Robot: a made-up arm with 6 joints. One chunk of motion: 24 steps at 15 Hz.
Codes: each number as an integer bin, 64 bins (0 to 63) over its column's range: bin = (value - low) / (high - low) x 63, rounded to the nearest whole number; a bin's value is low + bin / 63 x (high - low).
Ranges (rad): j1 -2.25..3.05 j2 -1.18..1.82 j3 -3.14..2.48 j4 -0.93..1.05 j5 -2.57..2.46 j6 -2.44..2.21
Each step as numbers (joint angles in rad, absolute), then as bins.
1 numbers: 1.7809 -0.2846 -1.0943 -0.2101 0.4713 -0.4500
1 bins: 48 19 23 23 38 27
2 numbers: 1.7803 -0.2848 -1.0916 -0.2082 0.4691 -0.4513
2 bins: 48 19 23 23 38 27
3 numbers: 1.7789 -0.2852 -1.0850 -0.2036 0.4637 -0.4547
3 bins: 48 19 23 23 38 27
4 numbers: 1.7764 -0.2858 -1.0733 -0.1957 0.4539 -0.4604
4 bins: 48 19 23 23 38 27
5 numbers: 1.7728 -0.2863 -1.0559 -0.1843 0.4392 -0.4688
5 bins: 48 19 23 24 38 27
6 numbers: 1.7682 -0.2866 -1.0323 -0.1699 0.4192 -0.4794
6 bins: 48 19 24 24 37 27
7 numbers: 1.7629 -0.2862 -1.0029 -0.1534 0.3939 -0.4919
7 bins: 48 19 24 25 37 26
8 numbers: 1.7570 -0.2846 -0.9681 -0.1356 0.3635 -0.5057
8 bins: 48 19 24 25 37 26
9 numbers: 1.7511 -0.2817 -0.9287 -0.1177 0.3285 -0.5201
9 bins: 48 19 25 26 36 26
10 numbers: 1.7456 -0.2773 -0.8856 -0.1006 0.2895 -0.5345
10 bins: 47 19 25 26 36 26
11 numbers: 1.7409 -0.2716 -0.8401 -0.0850 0.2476 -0.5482
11 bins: 47 19 26 27 35 26
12 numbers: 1.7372 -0.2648 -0.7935 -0.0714 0.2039 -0.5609
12 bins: 47 19 26 27 35 25
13 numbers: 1.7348 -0.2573 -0.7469 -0.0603 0.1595 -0.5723
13 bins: 47 19 27 28 34 25
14 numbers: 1.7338 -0.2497 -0.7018 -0.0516 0.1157 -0.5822
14 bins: 47 20 27 28 34 25
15 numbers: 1.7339 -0.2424 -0.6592 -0.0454 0.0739 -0.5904
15 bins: 47 20 28 28 33 25
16 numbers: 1.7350 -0.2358 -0.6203 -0.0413 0.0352 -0.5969
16 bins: 47 20 28 28 33 25
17 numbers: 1.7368 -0.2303 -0.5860 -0.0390 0.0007 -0.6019
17 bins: 47 20 29 28 32 25
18 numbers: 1.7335 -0.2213 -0.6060 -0.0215 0.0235 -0.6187
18 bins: 47 20 28 29 32 25
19 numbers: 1.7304 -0.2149 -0.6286 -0.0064 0.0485 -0.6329
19 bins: 47 20 28 29 33 24
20 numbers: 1.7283 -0.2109 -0.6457 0.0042 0.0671 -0.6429
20 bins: 47 20 28 30 33 24
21 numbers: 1.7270 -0.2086 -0.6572 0.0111 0.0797 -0.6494
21 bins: 47 20 28 30 33 24
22 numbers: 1.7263 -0.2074 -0.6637 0.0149 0.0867 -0.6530
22 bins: 47 20 28 30 33 24
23 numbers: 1.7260 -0.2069 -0.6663 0.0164 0.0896 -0.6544
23 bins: 47 20 28 30 33 24
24 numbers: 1.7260 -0.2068 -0.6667 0.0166 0.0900 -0.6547
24 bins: 47 20 28 30 33 24
